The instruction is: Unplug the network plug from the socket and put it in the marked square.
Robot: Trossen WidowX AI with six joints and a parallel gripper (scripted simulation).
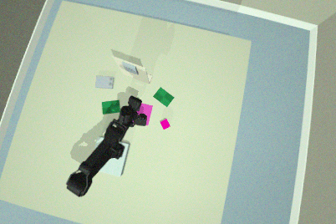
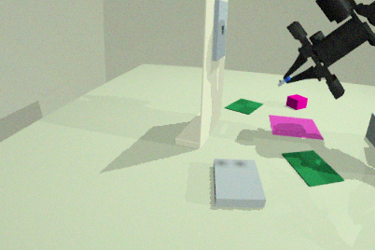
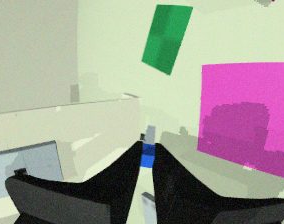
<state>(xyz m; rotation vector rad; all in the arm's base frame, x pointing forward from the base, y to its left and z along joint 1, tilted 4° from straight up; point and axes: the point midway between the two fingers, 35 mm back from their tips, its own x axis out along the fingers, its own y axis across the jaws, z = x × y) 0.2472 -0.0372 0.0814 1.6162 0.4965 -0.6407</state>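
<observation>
Now: the magenta marked square 4 cm behind my gripper tip, 1 cm to the right of it and 11 cm below it. The rest, counted from my gripper tip: upright panel (16 cm ahead, 7 cm to the left, 2 cm above); pale grey slab (7 cm ahead, 25 cm to the left, 11 cm below); blue network plug (right at my gripper tip).
</observation>
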